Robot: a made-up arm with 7 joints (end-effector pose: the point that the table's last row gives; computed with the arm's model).
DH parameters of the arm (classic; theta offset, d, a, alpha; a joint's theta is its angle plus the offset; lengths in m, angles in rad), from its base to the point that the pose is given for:
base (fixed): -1.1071 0 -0.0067 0
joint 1: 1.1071 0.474 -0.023 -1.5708
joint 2: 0 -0.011 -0.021 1.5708
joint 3: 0 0.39 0.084 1.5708
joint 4: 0 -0.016 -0.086 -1.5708
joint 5: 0 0.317 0.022 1.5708
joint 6: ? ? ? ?
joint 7: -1.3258 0 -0.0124 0
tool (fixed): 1.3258 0.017 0 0
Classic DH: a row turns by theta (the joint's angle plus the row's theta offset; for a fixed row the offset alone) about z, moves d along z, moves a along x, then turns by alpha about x.
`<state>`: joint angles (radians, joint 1 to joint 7).
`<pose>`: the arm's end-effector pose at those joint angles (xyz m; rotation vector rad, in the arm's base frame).
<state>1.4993 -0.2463 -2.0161 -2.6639 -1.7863 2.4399 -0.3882</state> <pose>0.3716 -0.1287 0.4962 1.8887 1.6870 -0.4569</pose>
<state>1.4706 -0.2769 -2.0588 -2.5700 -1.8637 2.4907 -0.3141</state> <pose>0.3822 -0.1700 0.5149 1.9293 1.5527 -0.3488</pose>
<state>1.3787 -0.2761 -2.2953 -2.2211 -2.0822 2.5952 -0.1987</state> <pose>0.3570 -0.3596 0.5840 1.8826 1.0819 -0.3659</pose>
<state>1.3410 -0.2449 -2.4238 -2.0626 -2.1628 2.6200 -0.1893</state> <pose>0.3096 -0.4425 0.6271 1.7936 0.8963 -0.5021</pose>
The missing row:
joint 6: 0 0.007 0.162 1.5708
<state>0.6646 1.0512 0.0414 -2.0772 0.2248 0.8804 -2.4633</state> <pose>0.1960 0.2329 0.1757 -0.0642 -0.9294 1.0431</pose>
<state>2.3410 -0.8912 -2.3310 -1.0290 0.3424 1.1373 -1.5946</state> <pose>0.7773 -0.2230 0.6019 -1.4315 -1.5182 -0.4347</pose>
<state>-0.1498 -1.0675 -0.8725 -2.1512 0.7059 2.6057 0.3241</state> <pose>-0.2220 -0.4099 0.8419 -0.8607 1.3726 -1.4208</pose>
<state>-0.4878 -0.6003 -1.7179 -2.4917 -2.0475 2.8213 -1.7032</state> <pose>-0.1958 -0.3116 0.5953 2.1652 1.5207 -0.8117</pose>
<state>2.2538 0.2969 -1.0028 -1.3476 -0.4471 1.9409 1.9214</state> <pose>0.0713 0.5996 0.9592 -2.4710 0.6570 -0.9183</pose>
